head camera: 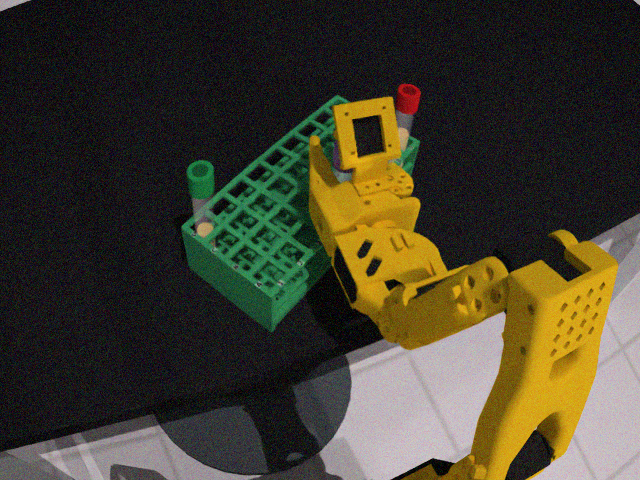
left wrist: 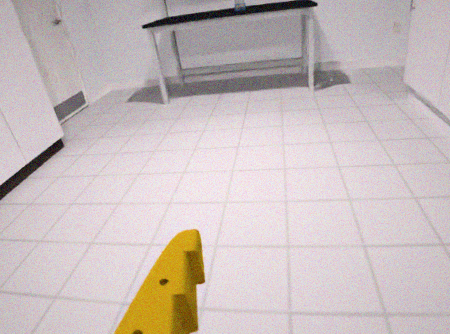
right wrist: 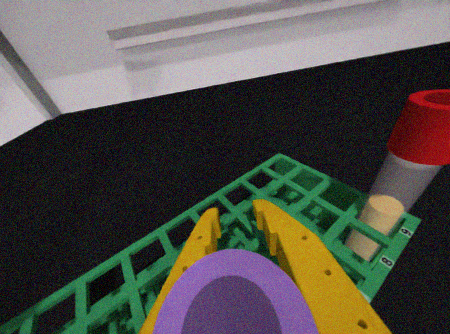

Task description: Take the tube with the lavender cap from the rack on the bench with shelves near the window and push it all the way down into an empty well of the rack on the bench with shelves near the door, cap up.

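Frame: origin at the left arm's base, x ahead, y left, z up, level; centimetres.
Seen in the pictures: left hand at its tool point: (left wrist: 200, 248); right hand at its tool point: (head camera: 317, 140) (right wrist: 219, 218).
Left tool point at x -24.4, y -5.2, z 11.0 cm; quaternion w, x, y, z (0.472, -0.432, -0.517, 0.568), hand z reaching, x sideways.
Note:
A point is followed by its place in that frame.
The green rack (head camera: 255, 229) {x 27.8, y -26.4, z 4.4 cm} sits on the black bench top, also in the right wrist view (right wrist: 118, 260) {x 32.7, y -27.0, z 4.4 cm}. The tube with the lavender cap (right wrist: 234, 293) stands in a well near the rack's right end, its cap filling the bottom of the right wrist view. In the head view it is almost hidden behind my right gripper (head camera: 333, 166) {x 31.7, y -33.0, z 7.4 cm}. My right gripper (right wrist: 236, 213) {x 31.7, y -33.0, z 7.4 cm} is over that cap with its two jaws nearly together and nothing between them. My left gripper (left wrist: 180, 275) shows only one notched jaw over the floor, fully open and empty.
A red-capped tube (head camera: 408, 99) {x 31.0, y -40.4, z 10.4 cm} stands at the rack's far right corner, also in the right wrist view (right wrist: 415, 144) {x 31.4, y -40.1, z 9.4 cm}. A green-capped tube (head camera: 199, 180) {x 28.8, y -22.8, z 10.7 cm} stands at the left corner. A second bench (left wrist: 230, 14) {x -300.4, y -30.1, z -2.4 cm} stands across the tiled floor, with a door at the left.

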